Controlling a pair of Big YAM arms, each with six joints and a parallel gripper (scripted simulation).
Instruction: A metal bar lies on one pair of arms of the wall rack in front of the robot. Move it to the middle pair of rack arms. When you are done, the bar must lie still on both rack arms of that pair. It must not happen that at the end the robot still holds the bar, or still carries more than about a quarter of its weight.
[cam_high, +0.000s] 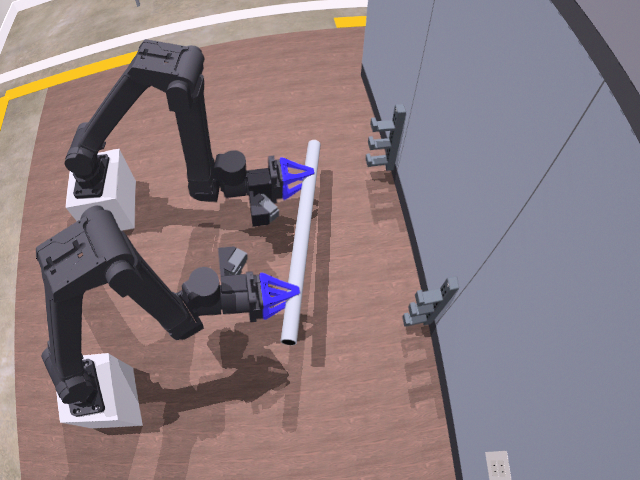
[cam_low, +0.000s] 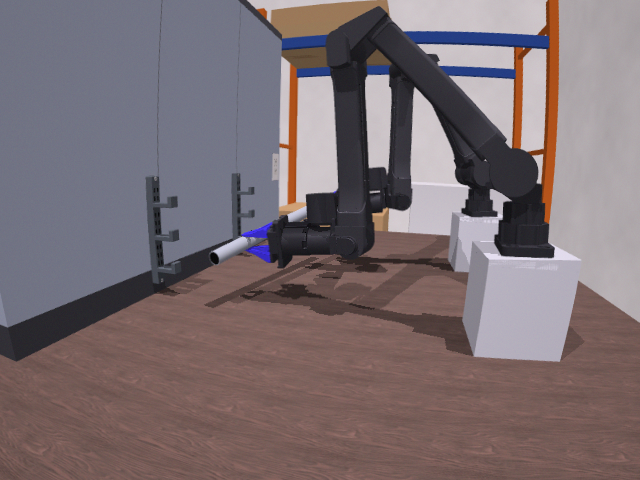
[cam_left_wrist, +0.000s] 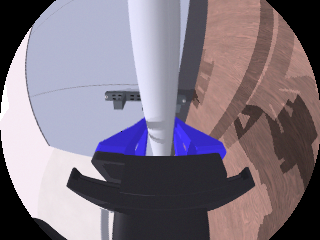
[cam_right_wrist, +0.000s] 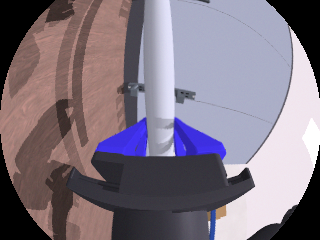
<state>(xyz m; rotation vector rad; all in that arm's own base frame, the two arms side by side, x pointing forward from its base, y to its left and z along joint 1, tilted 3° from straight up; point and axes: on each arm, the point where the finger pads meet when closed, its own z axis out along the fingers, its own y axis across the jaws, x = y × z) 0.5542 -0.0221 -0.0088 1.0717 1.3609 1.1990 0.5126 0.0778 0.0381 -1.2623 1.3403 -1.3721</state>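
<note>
My right gripper is now 30 mm short of the metal bar, 140 mm to the right of it and 20 mm above it. Round my right hand: grey wall panel 440 mm ahead, 130 mm to the left, 270 mm above.
Right now the metal bar is 15 cm to the right of my left hand, 3 cm behind it and 2 cm above it. The rest, counted from my left hand: grey wall panel (38 cm ahead, 32 cm above, 16 cm to the right).
</note>
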